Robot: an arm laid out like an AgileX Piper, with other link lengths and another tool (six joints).
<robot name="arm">
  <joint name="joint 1" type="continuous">
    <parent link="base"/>
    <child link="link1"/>
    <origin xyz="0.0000 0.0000 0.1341" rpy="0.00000 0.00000 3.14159"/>
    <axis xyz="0 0 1"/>
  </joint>
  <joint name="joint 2" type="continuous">
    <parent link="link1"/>
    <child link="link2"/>
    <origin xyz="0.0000 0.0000 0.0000" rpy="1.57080 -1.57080 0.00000"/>
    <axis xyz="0 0 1"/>
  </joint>
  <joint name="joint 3" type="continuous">
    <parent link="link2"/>
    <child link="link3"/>
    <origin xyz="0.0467 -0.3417 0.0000" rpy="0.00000 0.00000 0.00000"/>
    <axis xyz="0 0 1"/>
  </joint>
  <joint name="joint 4" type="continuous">
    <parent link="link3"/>
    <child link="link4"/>
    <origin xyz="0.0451 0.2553 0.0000" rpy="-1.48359 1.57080 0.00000"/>
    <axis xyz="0 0 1"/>
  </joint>
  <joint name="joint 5" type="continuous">
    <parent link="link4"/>
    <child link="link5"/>
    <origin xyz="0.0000 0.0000 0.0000" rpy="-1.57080 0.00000 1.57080"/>
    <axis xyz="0 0 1"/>
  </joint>
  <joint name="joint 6" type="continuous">
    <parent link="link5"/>
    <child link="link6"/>
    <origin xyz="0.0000 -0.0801 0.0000" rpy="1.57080 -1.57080 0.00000"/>
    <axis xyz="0 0 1"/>
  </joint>
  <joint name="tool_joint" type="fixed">
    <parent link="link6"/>
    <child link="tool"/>
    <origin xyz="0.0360 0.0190 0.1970" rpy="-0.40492 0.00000 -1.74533"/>
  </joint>
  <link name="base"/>
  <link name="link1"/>
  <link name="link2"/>
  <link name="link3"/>
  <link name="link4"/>
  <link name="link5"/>
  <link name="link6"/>
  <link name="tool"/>
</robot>
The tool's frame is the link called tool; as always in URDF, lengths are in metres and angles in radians. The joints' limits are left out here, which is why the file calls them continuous.
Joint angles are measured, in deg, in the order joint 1, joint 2, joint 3, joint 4, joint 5, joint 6. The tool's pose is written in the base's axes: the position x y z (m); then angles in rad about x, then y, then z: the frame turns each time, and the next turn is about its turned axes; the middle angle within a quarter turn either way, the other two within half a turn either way. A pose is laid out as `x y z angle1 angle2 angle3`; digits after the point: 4 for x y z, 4 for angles.
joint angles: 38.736 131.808 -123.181 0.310 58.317 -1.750
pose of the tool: 0.4973 0.4474 0.1280 -2.5819 0.0379 2.1517
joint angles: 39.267 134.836 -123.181 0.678 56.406 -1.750
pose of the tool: 0.4976 0.4574 0.0976 -2.5893 0.0172 2.1546
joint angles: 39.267 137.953 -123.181 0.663 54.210 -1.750
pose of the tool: 0.5026 0.4613 0.0660 -2.5998 0.0070 2.1613
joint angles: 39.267 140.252 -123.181 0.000 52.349 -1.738
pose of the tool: 0.5077 0.4623 0.0426 -2.6133 0.0071 2.1592
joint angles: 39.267 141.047 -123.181 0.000 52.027 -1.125
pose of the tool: 0.5081 0.4624 0.0340 -2.6151 0.0039 2.1722
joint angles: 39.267 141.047 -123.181 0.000 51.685 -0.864
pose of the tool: 0.5094 0.4633 0.0349 -2.6098 0.0089 2.1740
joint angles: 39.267 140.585 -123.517 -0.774 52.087 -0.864
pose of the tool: 0.5116 0.4615 0.0413 -2.6155 0.0193 2.1646
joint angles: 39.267 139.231 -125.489 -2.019 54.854 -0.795
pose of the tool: 0.5142 0.4574 0.0639 -2.6253 0.0366 2.1528
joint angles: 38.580 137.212 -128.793 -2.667 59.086 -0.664
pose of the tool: 0.5203 0.4477 0.1005 -2.6216 0.0632 2.1558
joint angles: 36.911 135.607 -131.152 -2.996 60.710 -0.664
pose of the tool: 0.5364 0.4329 0.1322 -2.6018 0.1095 2.1640
